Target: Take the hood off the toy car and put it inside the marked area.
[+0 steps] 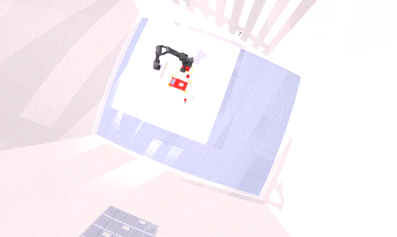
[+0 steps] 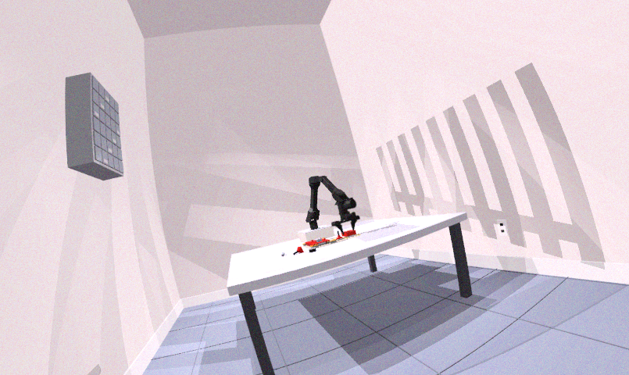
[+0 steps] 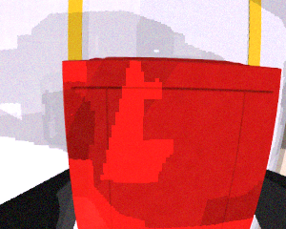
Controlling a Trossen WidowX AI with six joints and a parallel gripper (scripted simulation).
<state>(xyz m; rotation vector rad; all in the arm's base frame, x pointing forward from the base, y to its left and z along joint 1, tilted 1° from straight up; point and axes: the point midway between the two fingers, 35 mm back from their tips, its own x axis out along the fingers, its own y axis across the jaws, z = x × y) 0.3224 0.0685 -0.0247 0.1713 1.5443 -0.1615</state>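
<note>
The red hood lies 10 mm above my gripper tip. Also, from my gripper tip: tiny round piece (140 mm ahead, 350 mm to the right, 10 mm below).
</note>
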